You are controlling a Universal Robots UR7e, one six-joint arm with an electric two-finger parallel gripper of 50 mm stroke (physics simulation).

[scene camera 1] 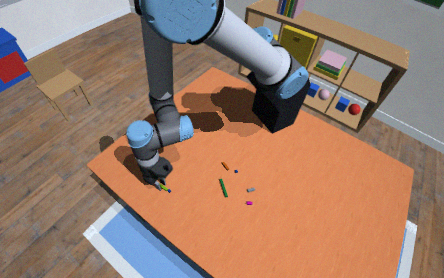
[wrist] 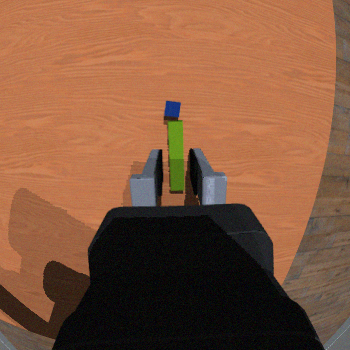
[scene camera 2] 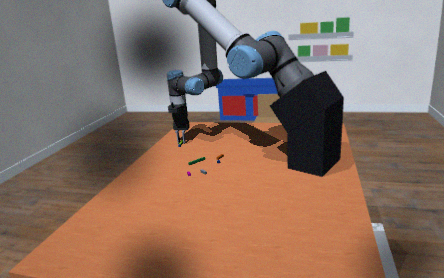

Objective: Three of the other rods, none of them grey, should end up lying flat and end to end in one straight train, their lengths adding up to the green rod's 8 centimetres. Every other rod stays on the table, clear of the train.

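Frame: origin at the arm's base, x back, y right, z up, level; metres.
Where they show: gripper, fingertip midpoint: [scene camera 1: 161, 186] [wrist: 175, 162] [scene camera 2: 181, 142]; arm's base, origin of the base link: [scene camera 2: 297, 87].
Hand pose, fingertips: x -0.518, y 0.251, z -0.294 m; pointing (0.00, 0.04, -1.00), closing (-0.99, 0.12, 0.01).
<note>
Things, the pixels of their top centre, and the offset from my fingertips. Level surfaces: height alone.
- lime rod, middle of its top: [wrist: 176, 157] [scene camera 1: 162, 186] dx -0.001, dy -0.006, dz +0.007 m
- small blue cube-like rod, middle of its top: [wrist: 172, 108] [scene camera 1: 169, 190] dx -0.003, dy -0.040, dz +0.007 m
- green rod, middle of its top: [scene camera 1: 223, 187] [scene camera 2: 196, 159] dx +0.103, dy -0.228, dz +0.007 m
- orange rod, middle of its top: [scene camera 1: 225, 165] [scene camera 2: 220, 155] dx +0.200, dy -0.194, dz +0.007 m
- second small blue rod, middle of its top: [scene camera 2: 218, 160] [scene camera 1: 236, 170] dx +0.196, dy -0.245, dz +0.007 m
- magenta rod, middle of its top: [scene camera 2: 188, 172] [scene camera 1: 249, 202] dx +0.087, dy -0.345, dz +0.007 m
- grey rod, middle of its top: [scene camera 2: 203, 170] [scene camera 1: 251, 189] dx +0.142, dy -0.332, dz +0.007 m
- orange table, its level: dz -0.003 m
My gripper [scene camera 1: 161, 184] [scene camera 2: 181, 144] [wrist: 175, 162] is open, its fingers on either side of the lime rod [scene camera 1: 164, 188] [wrist: 175, 142] with a gap on each side. A small blue cube-like rod [scene camera 1: 169, 191] [wrist: 173, 109] lies off the lime rod's far end, slightly turned and a little to the left in the wrist view; a narrow dark strip shows between them. The green rod [scene camera 1: 223, 188] [scene camera 2: 197, 161] lies flat mid-table. An orange rod [scene camera 1: 225, 165] [scene camera 2: 220, 156] lies near a second small blue rod [scene camera 1: 236, 171] [scene camera 2: 218, 161]. A magenta rod [scene camera 1: 249, 203] [scene camera 2: 189, 174] lies apart.
A grey rod [scene camera 1: 251, 190] [scene camera 2: 203, 171] lies between the green rod and the magenta rod's side of the table. The arm's black base [scene camera 1: 280, 107] [scene camera 2: 315, 130] stands on the orange table [scene camera 1: 325, 200] [scene camera 2: 250, 215]. The table's edge and wooden floor show right of the gripper in the wrist view.
</note>
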